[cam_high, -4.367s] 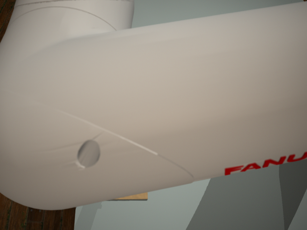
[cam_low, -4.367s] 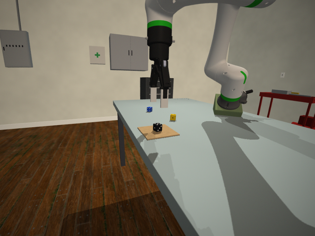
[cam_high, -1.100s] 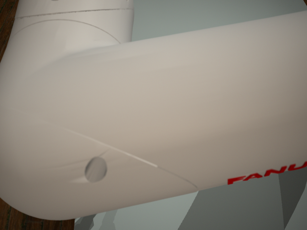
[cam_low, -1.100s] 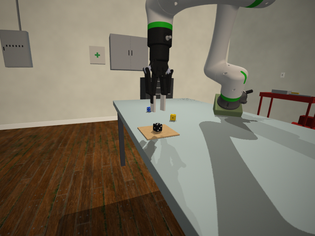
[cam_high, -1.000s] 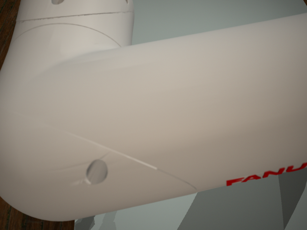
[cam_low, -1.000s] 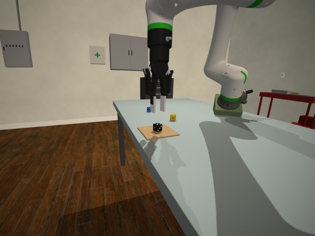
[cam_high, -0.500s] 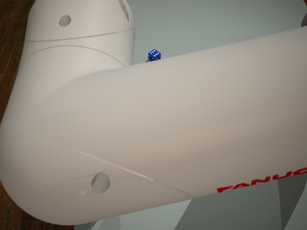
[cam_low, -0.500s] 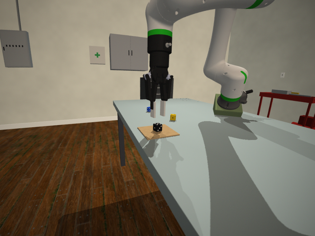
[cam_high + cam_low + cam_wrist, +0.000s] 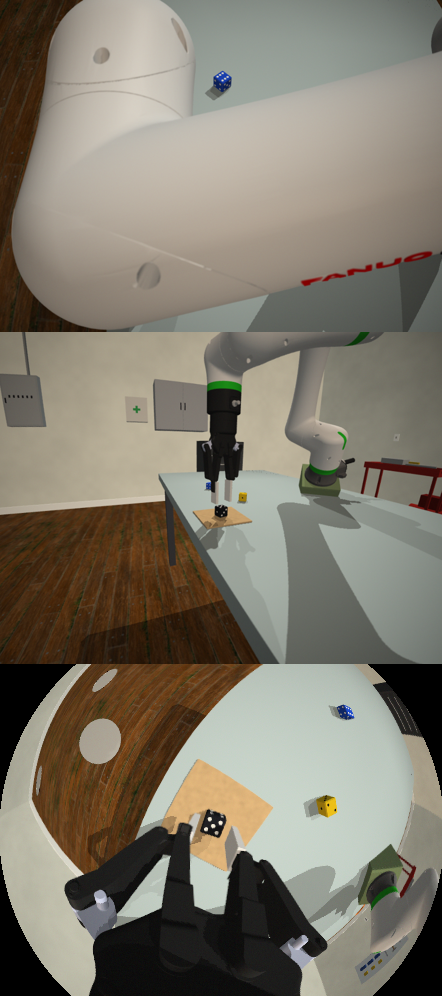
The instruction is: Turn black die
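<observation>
The black die is 6 cm below my hand. Also, from my hand: yellow die 18 cm to the right, 11 cm behind, 7 cm below; then blue die 39 cm to the right, 7 cm below, 1 cm ahead; then tan mat 8 cm below.
</observation>
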